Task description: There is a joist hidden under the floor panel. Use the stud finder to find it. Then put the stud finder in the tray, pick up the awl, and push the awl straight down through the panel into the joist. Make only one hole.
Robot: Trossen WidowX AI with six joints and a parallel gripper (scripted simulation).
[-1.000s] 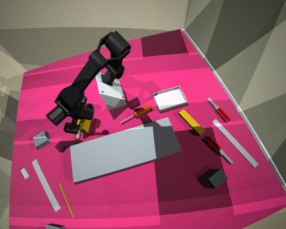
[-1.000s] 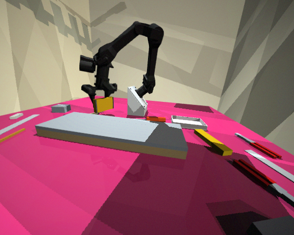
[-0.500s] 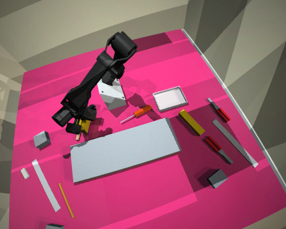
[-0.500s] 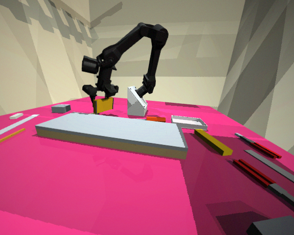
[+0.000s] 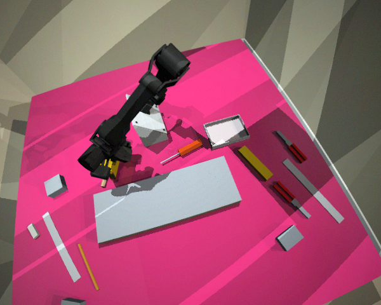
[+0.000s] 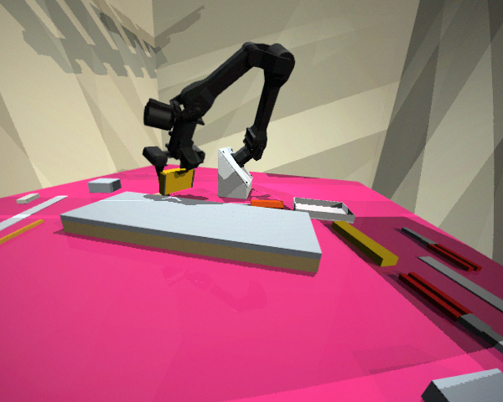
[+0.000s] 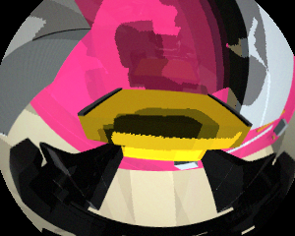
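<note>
The yellow stud finder is 1 cm behind my gripper tip and 1 cm to the left of it. Round my gripper tip: pencil: 36 cm ahead, 14 cm to the right, 7 cm below; white eraser: 18 cm ahead, 36 cm to the right, 7 cm below; awl: 1 cm ahead, 2 cm to the right, 7 cm below.
</note>
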